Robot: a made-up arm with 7 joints.
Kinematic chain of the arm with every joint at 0, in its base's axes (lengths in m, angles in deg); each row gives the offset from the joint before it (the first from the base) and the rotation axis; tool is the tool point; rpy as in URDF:
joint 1: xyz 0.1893 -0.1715 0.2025 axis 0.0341 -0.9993 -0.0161
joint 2: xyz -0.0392 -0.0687 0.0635 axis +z
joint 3: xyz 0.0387 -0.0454 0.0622 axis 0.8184 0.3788 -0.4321
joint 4: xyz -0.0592 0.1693 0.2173 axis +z
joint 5: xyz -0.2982 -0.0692 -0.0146 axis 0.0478 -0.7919 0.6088
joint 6: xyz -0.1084 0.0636 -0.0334 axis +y
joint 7: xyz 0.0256 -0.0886 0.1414 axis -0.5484 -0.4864 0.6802
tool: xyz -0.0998 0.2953 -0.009 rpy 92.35 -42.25 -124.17
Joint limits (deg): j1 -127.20..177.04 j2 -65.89..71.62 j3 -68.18..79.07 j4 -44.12..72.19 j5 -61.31..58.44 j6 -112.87..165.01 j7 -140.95..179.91
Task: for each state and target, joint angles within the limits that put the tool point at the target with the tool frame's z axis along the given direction. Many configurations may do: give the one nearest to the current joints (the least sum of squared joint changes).
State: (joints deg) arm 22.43 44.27 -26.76 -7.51 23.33 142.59 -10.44
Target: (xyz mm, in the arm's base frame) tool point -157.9 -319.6 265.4 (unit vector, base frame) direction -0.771 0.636 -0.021
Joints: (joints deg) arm -18.38 22.97 -34.08 32.46 23.50 113.97 -47.76
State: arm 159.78 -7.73 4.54 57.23 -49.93 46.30 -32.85
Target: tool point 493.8 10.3 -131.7 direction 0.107 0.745 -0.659
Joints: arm 177.04 -7.76 -9.76 34.53 -25.44 70.74 -3.43
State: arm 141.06 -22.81 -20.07 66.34 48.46 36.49 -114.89
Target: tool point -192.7 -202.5 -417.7 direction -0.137 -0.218 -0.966
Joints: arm 109.27 -35.12 -45.26 62.52 58.44 -9.52 -63.60
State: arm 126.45 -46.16 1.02 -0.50 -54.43 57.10 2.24
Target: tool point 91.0 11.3 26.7 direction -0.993 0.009 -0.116
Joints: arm 168.73 -51.67 -13.98 8.63 -61.31 53.53 -20.25
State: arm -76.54 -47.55 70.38 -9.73 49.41 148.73 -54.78
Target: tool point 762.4 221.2 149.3 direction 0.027 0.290 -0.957
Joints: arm -83.85 -65.36 79.07 -6.27 10.96 165.01 -103.44
